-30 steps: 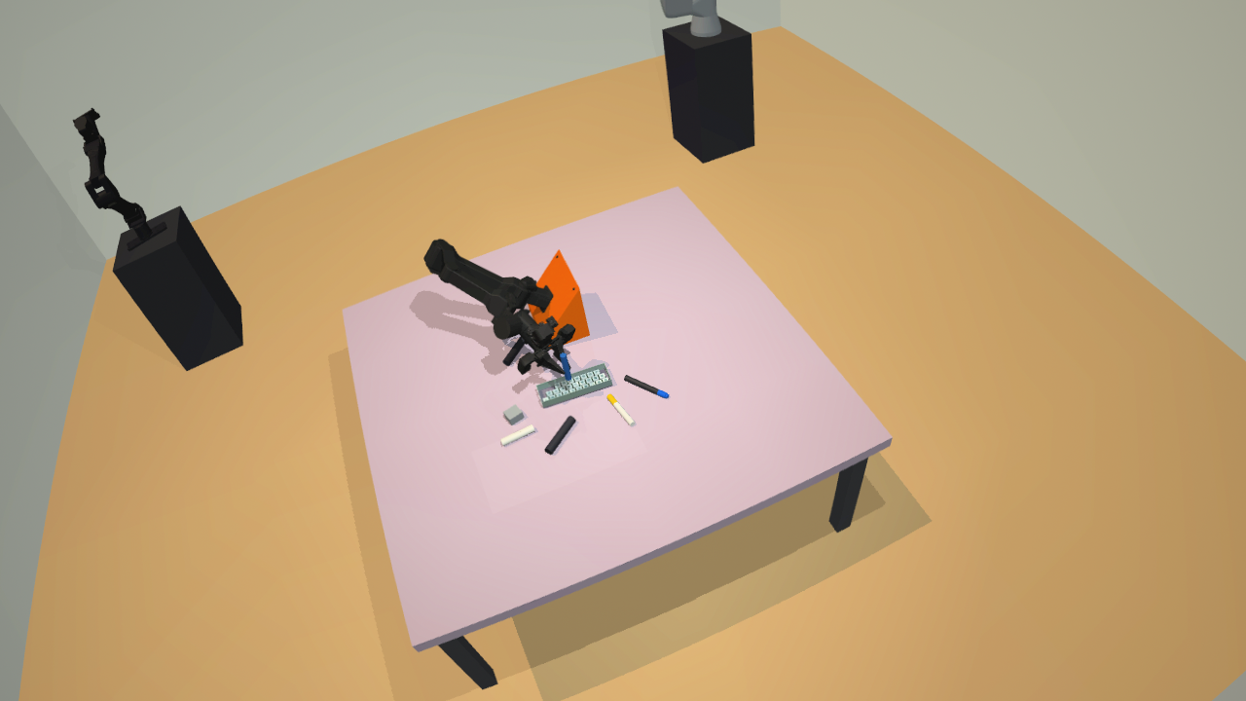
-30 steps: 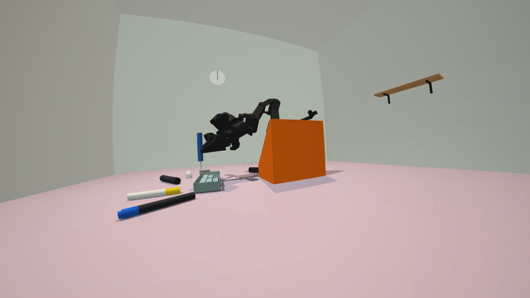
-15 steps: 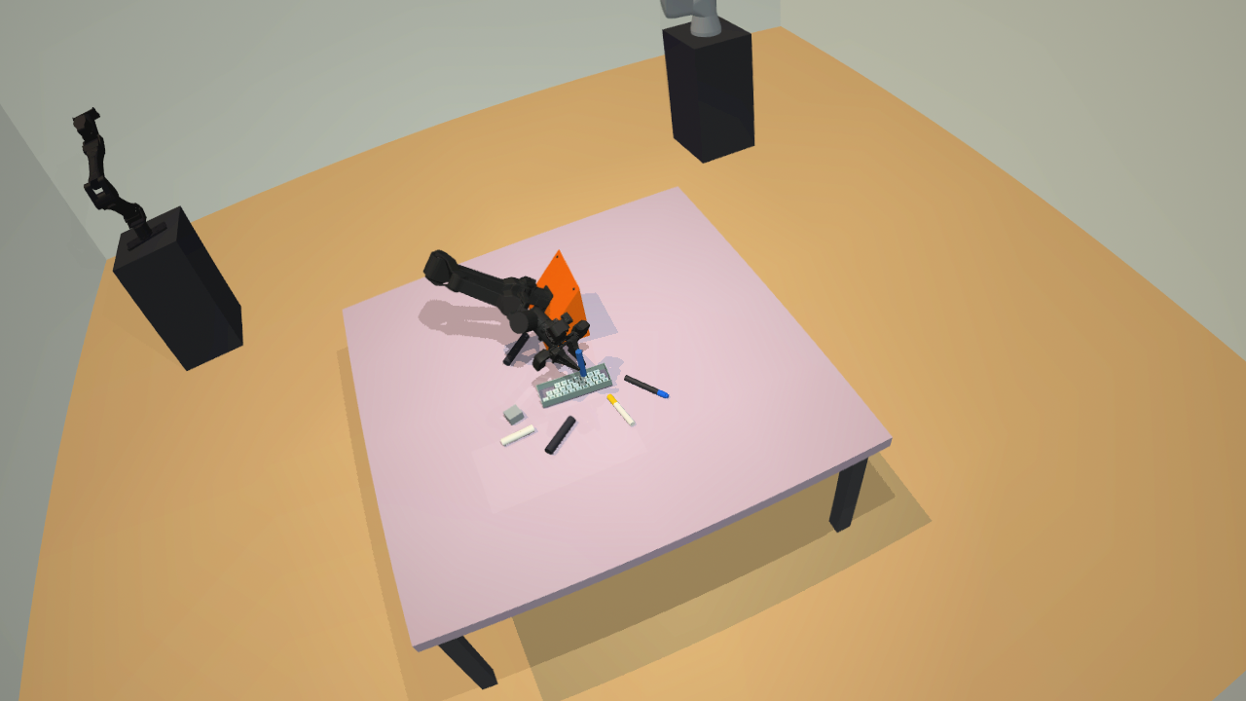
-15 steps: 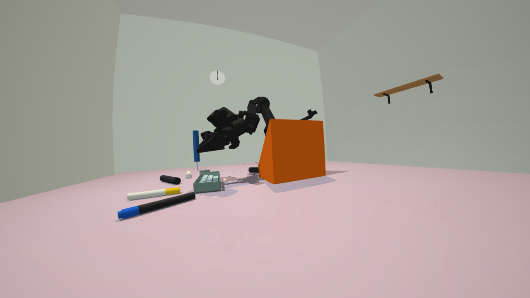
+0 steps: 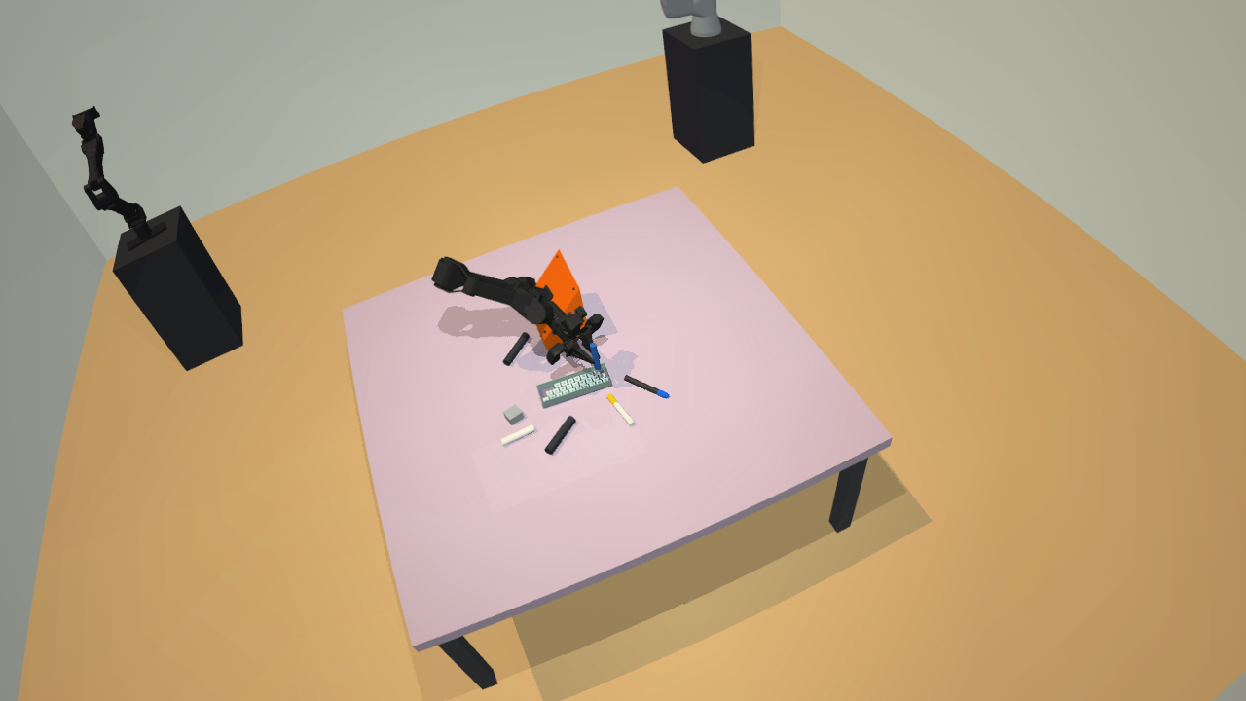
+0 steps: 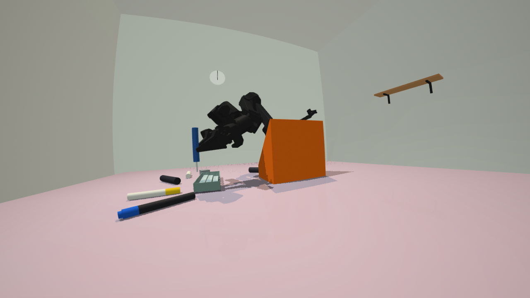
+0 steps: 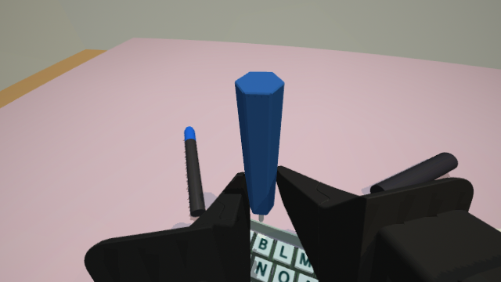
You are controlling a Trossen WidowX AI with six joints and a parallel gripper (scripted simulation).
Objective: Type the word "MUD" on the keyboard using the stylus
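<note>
The yellow-capped white marker lies 10 cm below my gripper tip, 9 cm ahead of it and 1 cm to the left of it. The rest, counted from my gripper tip: stylus 2 cm below; stylus tip 5 cm below; blue-capped black marker 12 cm to the left, 10 cm below, 9 cm ahead.
</note>
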